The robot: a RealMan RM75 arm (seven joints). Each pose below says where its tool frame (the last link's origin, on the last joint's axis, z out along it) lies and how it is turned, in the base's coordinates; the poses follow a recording.
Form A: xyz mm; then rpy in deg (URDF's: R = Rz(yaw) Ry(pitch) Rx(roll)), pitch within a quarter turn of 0, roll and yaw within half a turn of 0.
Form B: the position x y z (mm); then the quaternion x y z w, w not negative. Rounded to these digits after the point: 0 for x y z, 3 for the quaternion.
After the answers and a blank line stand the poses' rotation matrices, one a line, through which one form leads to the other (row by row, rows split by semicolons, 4 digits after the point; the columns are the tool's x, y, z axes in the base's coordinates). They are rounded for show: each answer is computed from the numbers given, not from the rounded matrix.
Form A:
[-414 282 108 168.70 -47.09 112.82]
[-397 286 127 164.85 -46.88 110.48]
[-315 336 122 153.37 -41.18 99.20]
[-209 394 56 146.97 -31.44 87.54]
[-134 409 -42 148.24 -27.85 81.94]
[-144 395 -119 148.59 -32.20 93.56]
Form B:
[-414 282 108 -0.537 -0.738 -0.295 0.281]
[-397 286 127 -0.562 -0.717 -0.324 0.255]
[-315 336 122 -0.652 -0.641 -0.386 0.121]
[-209 394 56 0.720 0.583 0.377 0.018]
[-134 409 -42 0.748 0.562 0.349 0.049]
[-144 395 -119 -0.688 -0.623 -0.372 0.016]

-0.2641 0.9595 -0.0979; 0.6276 0.2480 0.7380; 0.7324 0.1334 -0.6677
-0.2392 0.9710 -0.0017; 0.6403 0.1590 0.7515; 0.7299 0.1786 -0.6598
-0.1203 0.9296 0.3484; 0.7430 -0.1484 0.6527; 0.6584 0.3374 -0.6728
0.0366 0.8254 0.5633; 0.8524 -0.3200 0.4135; 0.5216 0.4651 -0.7153
0.1240 0.8074 0.5769; 0.8754 -0.3627 0.3195; 0.4672 0.4654 -0.7518
-0.0525 0.8691 0.4919; 0.8446 -0.2242 0.4863; 0.5329 0.4410 -0.7222

